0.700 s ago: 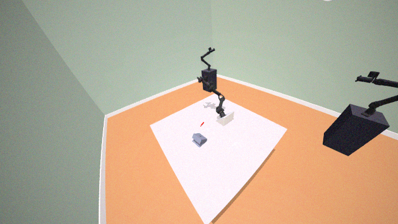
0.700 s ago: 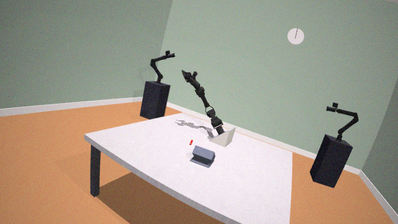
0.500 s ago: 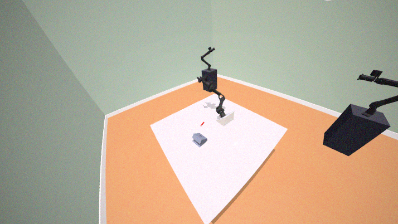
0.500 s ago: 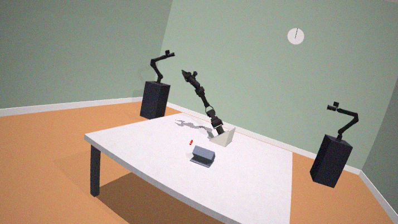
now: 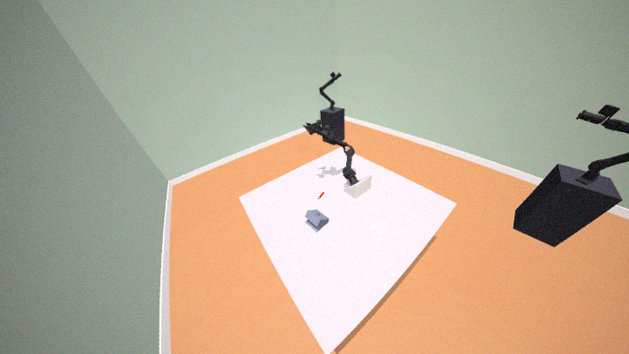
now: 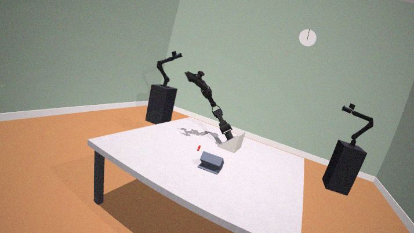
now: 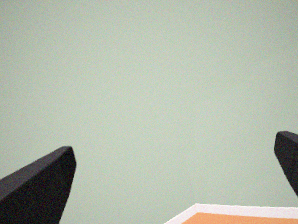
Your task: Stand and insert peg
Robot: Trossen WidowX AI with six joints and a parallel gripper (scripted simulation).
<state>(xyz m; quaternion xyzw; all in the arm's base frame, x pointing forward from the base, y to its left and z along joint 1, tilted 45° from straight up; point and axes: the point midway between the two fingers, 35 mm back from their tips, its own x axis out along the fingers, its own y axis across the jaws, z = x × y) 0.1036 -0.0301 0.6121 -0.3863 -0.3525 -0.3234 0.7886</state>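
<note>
Now: gripper tip 18 cm short of the red peg, 32 cm to the right of it and 50 cm above it. Round my gripper tip: sloped panel 36 cm ahead, 49 cm to the left, 47 cm below.
</note>
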